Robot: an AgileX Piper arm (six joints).
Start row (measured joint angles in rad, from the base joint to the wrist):
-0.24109, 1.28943, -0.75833, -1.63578, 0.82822, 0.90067
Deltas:
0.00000, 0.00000, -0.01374, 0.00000, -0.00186, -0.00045
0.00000, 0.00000, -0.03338, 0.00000, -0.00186, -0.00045
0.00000, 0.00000, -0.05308, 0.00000, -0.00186, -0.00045
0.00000, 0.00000, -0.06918, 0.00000, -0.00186, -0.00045
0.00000, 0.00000, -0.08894, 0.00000, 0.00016, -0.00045
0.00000, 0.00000, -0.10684, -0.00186, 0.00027, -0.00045
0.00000, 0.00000, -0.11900, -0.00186, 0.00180, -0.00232
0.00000, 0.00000, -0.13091, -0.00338, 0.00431, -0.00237
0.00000, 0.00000, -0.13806, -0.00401, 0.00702, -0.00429
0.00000, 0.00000, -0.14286, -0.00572, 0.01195, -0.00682
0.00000, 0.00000, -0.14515, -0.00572, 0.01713, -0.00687
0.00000, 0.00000, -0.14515, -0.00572, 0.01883, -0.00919
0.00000, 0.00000, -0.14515, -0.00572, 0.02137, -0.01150
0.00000, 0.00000, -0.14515, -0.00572, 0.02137, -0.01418
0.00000, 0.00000, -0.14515, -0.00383, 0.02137, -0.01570
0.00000, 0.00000, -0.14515, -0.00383, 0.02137, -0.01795
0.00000, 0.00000, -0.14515, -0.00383, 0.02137, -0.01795
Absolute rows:
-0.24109, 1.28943, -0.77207, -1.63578, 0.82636, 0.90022
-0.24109, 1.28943, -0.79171, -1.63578, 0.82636, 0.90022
-0.24109, 1.28943, -0.81141, -1.63578, 0.82636, 0.90022
-0.24109, 1.28943, -0.82751, -1.63578, 0.82636, 0.90022
-0.24109, 1.28943, -0.84727, -1.63578, 0.82838, 0.90022
-0.24109, 1.28943, -0.86517, -1.63764, 0.82849, 0.90022
-0.24109, 1.28943, -0.87733, -1.63764, 0.83002, 0.89835
-0.24109, 1.28943, -0.88924, -1.63916, 0.83253, 0.89830
-0.24109, 1.28943, -0.89639, -1.63979, 0.83524, 0.89638
-0.24109, 1.28943, -0.90119, -1.64150, 0.84017, 0.89385
-0.24109, 1.28943, -0.90348, -1.64150, 0.84535, 0.89380
-0.24109, 1.28943, -0.90348, -1.64150, 0.84705, 0.89148
-0.24109, 1.28943, -0.90348, -1.64150, 0.84959, 0.88917
-0.24109, 1.28943, -0.90348, -1.64150, 0.84959, 0.88649
-0.24109, 1.28943, -0.90348, -1.63961, 0.84959, 0.88497
-0.24109, 1.28943, -0.90348, -1.63961, 0.84959, 0.88272
-0.24109, 1.28943, -0.90348, -1.63961, 0.84959, 0.88272

